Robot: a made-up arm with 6 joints.
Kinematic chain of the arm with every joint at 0, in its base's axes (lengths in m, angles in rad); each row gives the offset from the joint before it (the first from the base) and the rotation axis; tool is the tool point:
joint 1: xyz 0 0 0.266 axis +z
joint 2: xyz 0 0 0 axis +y
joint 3: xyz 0 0 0.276 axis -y
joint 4: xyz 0 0 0 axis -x
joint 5: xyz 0.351 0 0 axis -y
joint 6: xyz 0 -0.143 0 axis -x
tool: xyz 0 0 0
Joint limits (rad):
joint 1: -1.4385..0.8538
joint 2: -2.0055..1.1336
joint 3: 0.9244..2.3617
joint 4: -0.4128..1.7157
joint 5: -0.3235..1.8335
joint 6: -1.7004..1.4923
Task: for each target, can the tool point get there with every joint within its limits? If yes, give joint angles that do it. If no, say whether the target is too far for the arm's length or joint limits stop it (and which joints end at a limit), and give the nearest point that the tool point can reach.
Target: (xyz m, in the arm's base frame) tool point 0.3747 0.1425 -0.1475
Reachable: no: joint limits stop it (at a limit: joint 1, joint 2, joint 3, joint 4) | nearest point -0.0107 0.2366 -0.2284 | short by 0.405 m
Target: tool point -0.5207 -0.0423 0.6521
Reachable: yes | joints -0.0158 -0.8027 1.4311 1.2094 0.5271 -0.7525
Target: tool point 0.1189 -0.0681 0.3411
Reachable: no: joint limits stop it (at a limit: joint 2, joint 3) | nearest point 0.2024 -0.1160 0.7615 | short by 0.431 m
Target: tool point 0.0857 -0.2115 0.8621
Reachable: yes | joints -0.6681 0.5203 1.6766 0.6606 0.1798 0.8683
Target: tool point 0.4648 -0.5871 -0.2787
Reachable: no: too far | nearest point 0.3700 -0.4673 0.2538 | short by 0.554 m
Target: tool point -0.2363 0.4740 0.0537
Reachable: yes | joints -1.1145 -1.3417 2.2249 1.5481 1.4863 -0.5976
